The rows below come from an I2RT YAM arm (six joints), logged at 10 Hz.
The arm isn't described. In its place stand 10 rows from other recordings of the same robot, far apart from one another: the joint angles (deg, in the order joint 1, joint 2, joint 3, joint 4, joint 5, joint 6), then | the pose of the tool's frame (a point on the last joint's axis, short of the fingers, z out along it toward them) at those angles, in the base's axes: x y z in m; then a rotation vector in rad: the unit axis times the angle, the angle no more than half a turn.
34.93, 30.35, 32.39, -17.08, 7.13, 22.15 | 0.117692, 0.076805, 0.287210, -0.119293, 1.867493, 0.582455
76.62, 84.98, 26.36, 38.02, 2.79, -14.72 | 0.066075, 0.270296, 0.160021, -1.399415, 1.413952, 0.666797
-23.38, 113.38, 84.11, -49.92, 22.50, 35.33 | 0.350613, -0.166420, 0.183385, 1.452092, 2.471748, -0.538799
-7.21, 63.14, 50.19, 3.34, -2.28, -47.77 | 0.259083, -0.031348, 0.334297, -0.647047, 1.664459, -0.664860
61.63, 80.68, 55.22, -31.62, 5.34, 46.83 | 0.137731, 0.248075, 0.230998, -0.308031, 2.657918, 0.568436
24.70, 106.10, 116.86, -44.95, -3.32, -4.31 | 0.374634, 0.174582, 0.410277, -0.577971, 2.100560, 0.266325
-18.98, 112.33, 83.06, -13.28, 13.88, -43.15 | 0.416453, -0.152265, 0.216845, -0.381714, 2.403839, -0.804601
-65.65, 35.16, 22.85, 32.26, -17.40, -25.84 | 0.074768, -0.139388, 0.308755, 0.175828, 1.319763, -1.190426
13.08, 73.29, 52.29, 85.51, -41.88, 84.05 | 0.226031, 0.076915, 0.425289, -0.389787, 0.878427, 1.744682
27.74, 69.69, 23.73, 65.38, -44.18, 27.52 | 0.197043, 0.131658, 0.259771, -0.723112, 1.255458, 1.275452
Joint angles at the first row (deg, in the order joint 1, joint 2, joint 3, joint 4, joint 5, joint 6):
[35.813 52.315 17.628 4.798 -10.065 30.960]
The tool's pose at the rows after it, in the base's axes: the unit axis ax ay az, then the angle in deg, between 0 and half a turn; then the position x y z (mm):
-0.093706 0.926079 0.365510 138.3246 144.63 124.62 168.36
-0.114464 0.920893 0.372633 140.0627 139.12 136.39 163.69
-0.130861 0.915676 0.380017 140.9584 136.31 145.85 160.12
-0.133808 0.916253 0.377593 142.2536 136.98 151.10 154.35
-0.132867 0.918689 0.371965 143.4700 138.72 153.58 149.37
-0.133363 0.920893 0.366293 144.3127 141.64 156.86 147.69
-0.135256 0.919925 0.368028 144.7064 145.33 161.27 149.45
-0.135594 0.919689 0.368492 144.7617 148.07 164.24 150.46
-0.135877 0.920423 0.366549 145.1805 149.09 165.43 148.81
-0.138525 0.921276 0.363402 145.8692 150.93 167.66 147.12
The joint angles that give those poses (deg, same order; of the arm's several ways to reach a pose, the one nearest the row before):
[39.071 54.807 16.665 6.810 -9.036 32.601]
[42.894 57.210 16.536 8.862 -8.448 33.430]
[45.474 59.746 16.534 11.509 -8.229 33.802]
[46.371 62.631 16.645 13.233 -8.250 34.261]
[46.459 64.883 16.863 13.957 -8.468 34.502]
[46.479 66.804 17.781 13.889 -8.579 34.458]
[46.500 68.314 19.091 13.957 -9.039 34.457]
[46.501 69.385 19.945 14.174 -9.125 34.458]
[46.500 70.259 20.164 14.370 -9.257 34.457]
[46.500 71.549 20.752 14.307 -9.585 34.239]

